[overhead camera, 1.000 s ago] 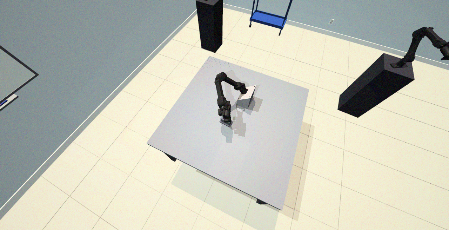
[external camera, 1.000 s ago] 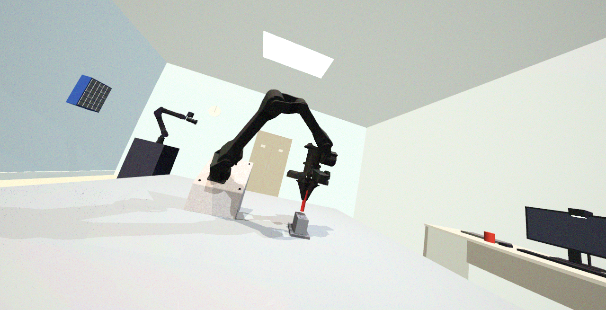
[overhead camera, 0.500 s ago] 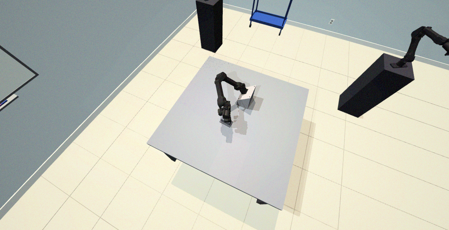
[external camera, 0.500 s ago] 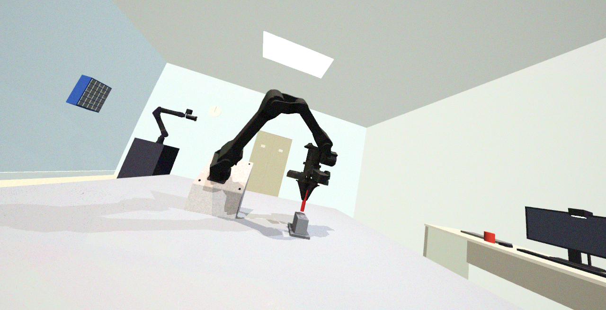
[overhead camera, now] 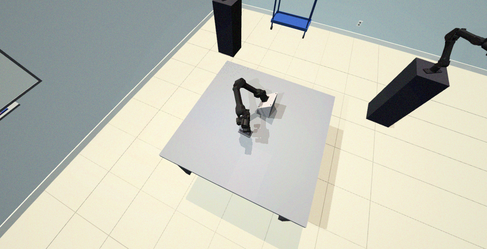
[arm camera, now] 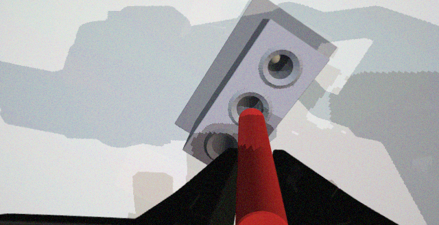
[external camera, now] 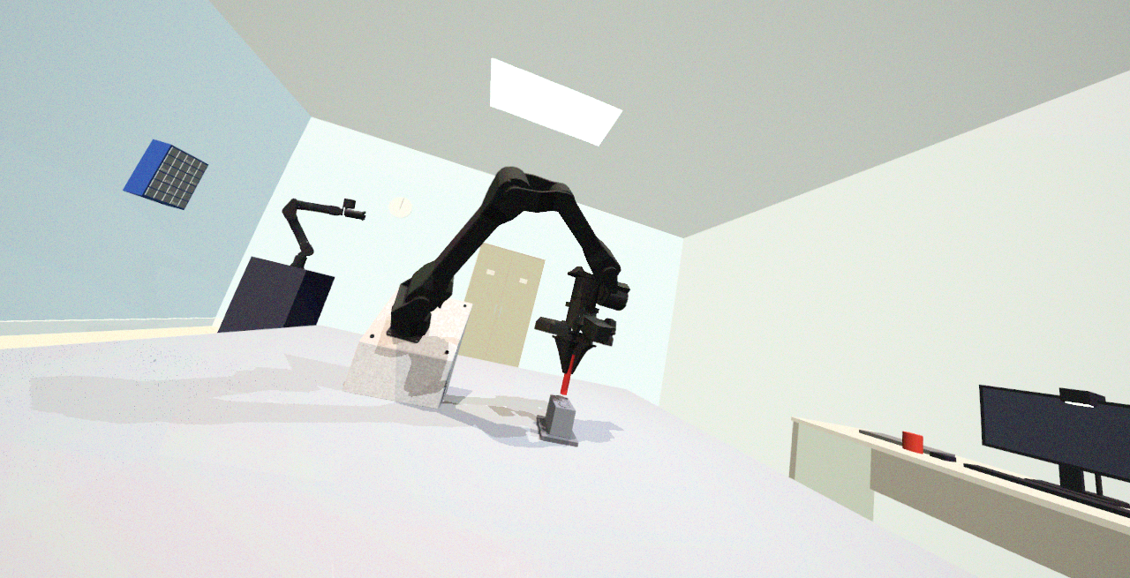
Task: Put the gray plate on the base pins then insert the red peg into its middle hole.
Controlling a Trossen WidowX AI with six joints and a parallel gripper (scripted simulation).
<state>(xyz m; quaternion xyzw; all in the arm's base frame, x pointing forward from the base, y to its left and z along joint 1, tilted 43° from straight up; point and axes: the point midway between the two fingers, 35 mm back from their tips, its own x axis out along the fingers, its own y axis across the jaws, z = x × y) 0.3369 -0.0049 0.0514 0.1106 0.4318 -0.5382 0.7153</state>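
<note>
The gray plate lies 70 mm below my gripper tip. The rest, counted from my gripper tip: dark base (110 mm below); red peg (right at my gripper tip).
</note>
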